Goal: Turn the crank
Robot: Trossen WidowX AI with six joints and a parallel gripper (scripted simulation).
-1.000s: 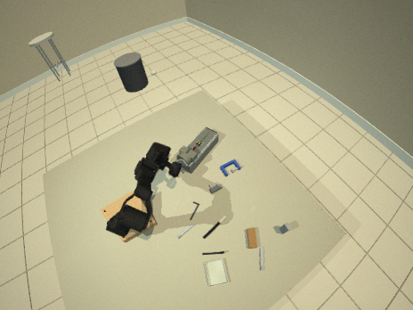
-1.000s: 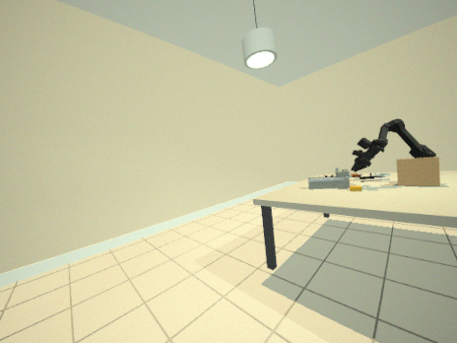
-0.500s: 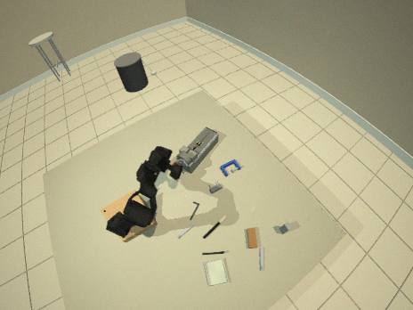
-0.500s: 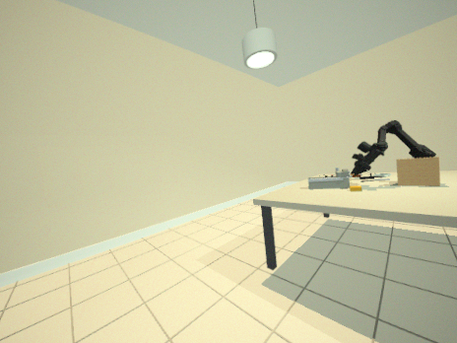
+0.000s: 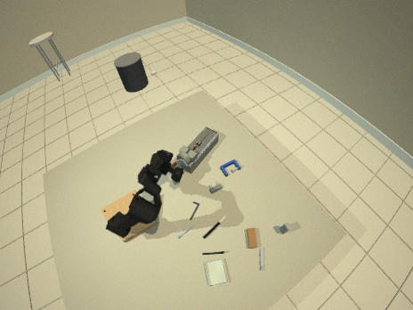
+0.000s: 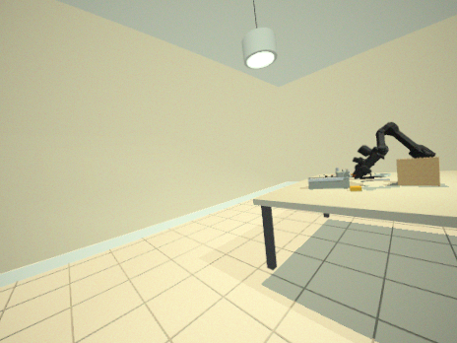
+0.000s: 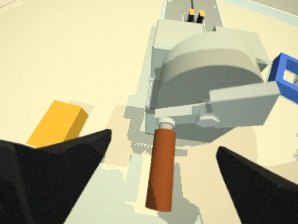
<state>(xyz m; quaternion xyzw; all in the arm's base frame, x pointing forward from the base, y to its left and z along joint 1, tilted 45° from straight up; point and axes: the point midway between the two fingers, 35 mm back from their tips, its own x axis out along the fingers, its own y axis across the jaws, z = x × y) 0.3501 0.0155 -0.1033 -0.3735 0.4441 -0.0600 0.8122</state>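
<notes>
Right now the brown crank handle is 20 mm behind my gripper tip and 10 mm above it. The rest, counted from my gripper tip: red pointer: 130 mm ahead, 10 mm to the left, 20 mm above; grey clamp: 80 mm ahead, 210 mm to the right, 50 mm below; orange block: 20 mm behind, 130 mm to the left, 50 mm below.
</notes>
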